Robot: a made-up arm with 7 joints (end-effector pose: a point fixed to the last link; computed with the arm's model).
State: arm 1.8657 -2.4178 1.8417 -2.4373 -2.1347 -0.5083 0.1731
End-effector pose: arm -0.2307 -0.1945 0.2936 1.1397 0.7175 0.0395
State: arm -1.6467 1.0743 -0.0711 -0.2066 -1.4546 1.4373 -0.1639
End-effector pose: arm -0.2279 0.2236 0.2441 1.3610 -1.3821 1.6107
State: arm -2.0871 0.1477 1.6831 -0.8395 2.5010 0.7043 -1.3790
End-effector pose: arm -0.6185 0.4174 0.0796 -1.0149 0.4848 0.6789
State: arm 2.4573 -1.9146 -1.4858 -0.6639 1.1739 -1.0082 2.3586
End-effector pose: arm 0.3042 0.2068 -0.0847 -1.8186 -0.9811 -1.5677
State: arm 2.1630 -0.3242 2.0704 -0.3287 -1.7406 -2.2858 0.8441
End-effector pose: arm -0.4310 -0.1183 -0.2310 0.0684 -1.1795 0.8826
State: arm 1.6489 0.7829 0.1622 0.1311 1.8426 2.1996 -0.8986
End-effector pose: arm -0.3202 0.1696 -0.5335 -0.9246 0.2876 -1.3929
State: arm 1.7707 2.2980 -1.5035 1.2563 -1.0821 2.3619 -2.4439
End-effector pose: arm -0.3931 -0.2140 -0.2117 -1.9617 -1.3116 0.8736
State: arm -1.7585 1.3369 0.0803 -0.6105 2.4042 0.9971 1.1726
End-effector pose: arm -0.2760 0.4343 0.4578 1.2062 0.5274 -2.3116
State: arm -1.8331 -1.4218 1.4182 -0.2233 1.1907 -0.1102 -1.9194
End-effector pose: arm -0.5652 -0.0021 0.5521 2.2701 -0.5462 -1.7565
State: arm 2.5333 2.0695 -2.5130 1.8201 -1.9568 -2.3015 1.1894
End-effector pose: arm -0.4078 0.1112 0.1183 0.8414 0.3528 -0.1003
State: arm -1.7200 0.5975 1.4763 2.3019 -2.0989 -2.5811 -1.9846
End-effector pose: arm 0.0509 0.1109 0.1725 -0.5454 0.6701 0.5991
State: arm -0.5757 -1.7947 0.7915 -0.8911 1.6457 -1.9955 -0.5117
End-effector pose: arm -0.1818 -0.4058 -0.0445 0.3354 -3.0159 -0.5771
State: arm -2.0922 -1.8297 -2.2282 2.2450 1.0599 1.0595 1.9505
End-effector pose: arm 0.1082 0.4885 -0.0276 0.6956 0.9278 0.3671
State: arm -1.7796 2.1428 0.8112 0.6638 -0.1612 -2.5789 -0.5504
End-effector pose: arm -0.0965 -0.0042 0.5875 -0.8301 -0.0533 1.6548
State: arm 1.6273 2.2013 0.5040 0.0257 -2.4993 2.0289 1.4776
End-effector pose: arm -0.1334 -0.1630 -0.4279 -1.1976 -1.1273 -0.9360
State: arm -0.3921 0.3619 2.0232 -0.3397 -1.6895 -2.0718 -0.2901
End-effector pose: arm -0.2125 0.0876 0.4098 0.7201 -1.4441 -2.1148
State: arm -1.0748 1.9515 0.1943 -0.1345 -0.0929 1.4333 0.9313
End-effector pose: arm -0.0682 -0.0429 0.4807 1.0138 -1.8838 0.7912
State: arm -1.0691 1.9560 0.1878 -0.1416 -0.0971 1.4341 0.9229
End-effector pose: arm -0.0672 -0.0450 0.4801 0.9979 -1.8920 0.7831
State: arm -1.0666 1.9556 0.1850 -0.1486 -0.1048 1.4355 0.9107
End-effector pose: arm -0.0657 -0.0454 0.4791 0.9864 -1.8967 0.7791
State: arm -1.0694 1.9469 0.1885 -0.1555 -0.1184 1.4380 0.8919
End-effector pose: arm -0.0634 -0.0429 0.4775 0.9822 -1.8959 0.7820
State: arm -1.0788 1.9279 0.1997 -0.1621 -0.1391 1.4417 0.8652
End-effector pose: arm -0.0601 -0.0367 0.4749 0.9871 -1.8880 0.7940
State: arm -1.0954 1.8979 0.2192 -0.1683 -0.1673 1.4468 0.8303
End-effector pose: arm -0.0559 -0.0263 0.4712 1.0015 -1.8713 0.8158
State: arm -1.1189 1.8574 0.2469 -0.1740 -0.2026 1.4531 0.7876
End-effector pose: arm -0.0512 -0.0115 0.4662 1.0249 -1.8446 0.8473
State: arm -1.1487 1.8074 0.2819 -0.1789 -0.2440 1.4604 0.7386
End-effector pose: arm -0.0465 0.0074 0.4596 1.0564 -1.8064 0.8878
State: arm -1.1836 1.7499 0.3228 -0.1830 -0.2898 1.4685 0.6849
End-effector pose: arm -0.0423 0.0299 0.4510 1.0931 -1.7563 0.9356
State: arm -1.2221 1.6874 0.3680 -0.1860 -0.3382 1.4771 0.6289
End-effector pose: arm -0.0392 0.0548 0.4405 1.1329 -1.6944 0.9881
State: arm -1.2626 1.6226 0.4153 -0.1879 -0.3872 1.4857 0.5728
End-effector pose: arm -0.0377 0.0809 0.4282 1.1728 -1.6228 1.0428
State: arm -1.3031 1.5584 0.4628 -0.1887 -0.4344 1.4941 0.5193
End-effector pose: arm -0.0379 0.1066 0.4144 1.2106 -1.5444 1.0962
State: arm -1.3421 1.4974 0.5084 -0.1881 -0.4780 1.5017 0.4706
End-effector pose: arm -0.0397 0.1305 0.4001 1.2452 -1.4630 1.1460
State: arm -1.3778 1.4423 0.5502 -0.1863 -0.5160 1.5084 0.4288
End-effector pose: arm -0.0427 0.1513 0.3861 1.2751 -1.3837 1.1895
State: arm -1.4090 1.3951 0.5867 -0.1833 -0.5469 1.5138 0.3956
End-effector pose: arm -0.0463 0.1685 0.3734 1.3005 -1.3107 1.2252
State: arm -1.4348 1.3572 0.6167 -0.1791 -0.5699 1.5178 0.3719
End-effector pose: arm -0.0498 0.1818 0.3629 1.3216 -1.2480 1.2524
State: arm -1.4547 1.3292 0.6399 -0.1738 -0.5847 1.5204 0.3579
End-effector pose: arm -0.0528 0.1914 0.3551 1.3391 -1.1979 1.2711
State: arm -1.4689 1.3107 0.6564 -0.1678 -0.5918 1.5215 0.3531
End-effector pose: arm -0.0550 0.1977 0.3500 1.3538 -1.1610 1.2820
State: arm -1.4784 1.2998 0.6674 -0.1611 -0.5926 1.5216 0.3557
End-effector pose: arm -0.0565 0.2014 0.3474 1.3666 -1.1353 1.2871
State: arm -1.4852 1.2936 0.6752 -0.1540 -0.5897 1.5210 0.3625
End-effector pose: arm -0.0574 0.2037 0.3462 1.3783 -1.1165 1.2889
